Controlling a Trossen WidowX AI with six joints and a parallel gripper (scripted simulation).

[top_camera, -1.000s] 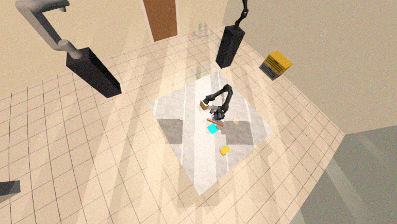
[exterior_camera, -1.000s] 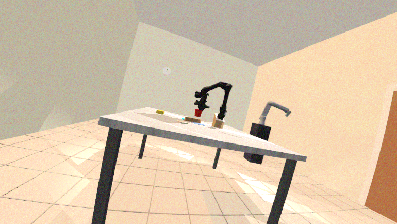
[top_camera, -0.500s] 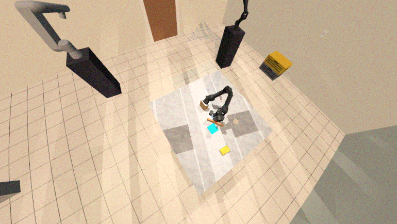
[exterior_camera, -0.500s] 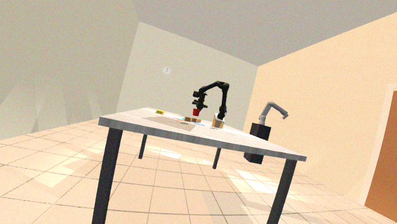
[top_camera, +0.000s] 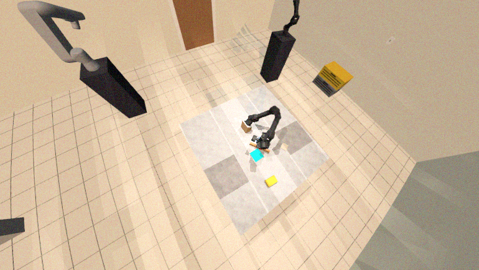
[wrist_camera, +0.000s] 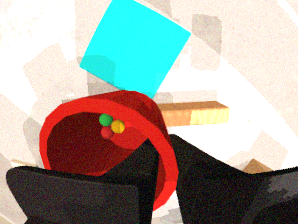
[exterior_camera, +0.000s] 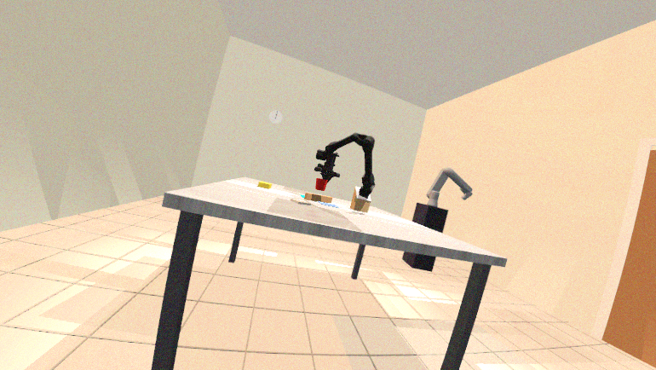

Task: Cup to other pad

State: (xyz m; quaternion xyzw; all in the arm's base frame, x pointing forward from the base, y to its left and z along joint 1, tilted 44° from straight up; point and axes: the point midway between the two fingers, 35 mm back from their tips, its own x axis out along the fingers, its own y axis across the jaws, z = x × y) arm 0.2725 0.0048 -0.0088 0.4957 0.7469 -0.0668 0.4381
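My gripper tip is now 120 mm above the cyan pad, 70 mm short of it and 40 mm to the left of it. From my gripper tip the other things lie so: wooden bar: 100 mm below, 30 mm to the left, 10 mm ahead; light blue pad: 120 mm below, 90 mm to the left, 40 mm behind; red cup: 20 mm to the left, 20 mm ahead.
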